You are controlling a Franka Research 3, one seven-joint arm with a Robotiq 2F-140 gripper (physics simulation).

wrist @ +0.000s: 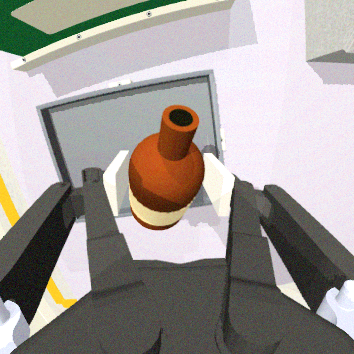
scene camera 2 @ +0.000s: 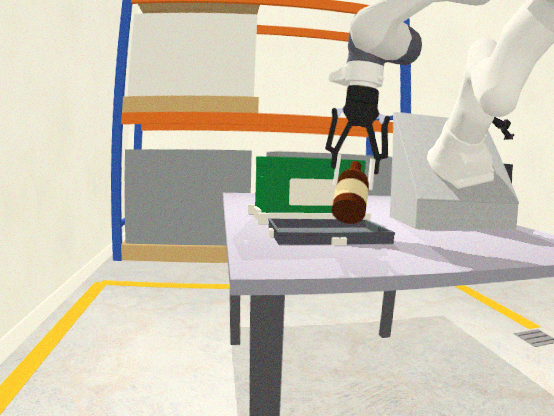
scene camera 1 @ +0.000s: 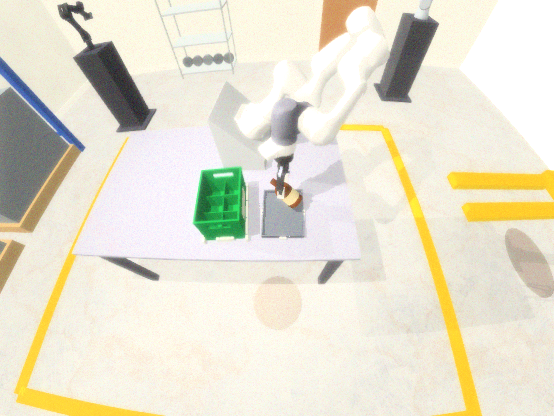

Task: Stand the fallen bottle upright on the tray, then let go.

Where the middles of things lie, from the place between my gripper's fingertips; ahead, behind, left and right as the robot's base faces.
My hand is 20 mm to the right of the brown bottle point(scene camera 2: 349, 205), 10 mm short of it and 10 mm above it.
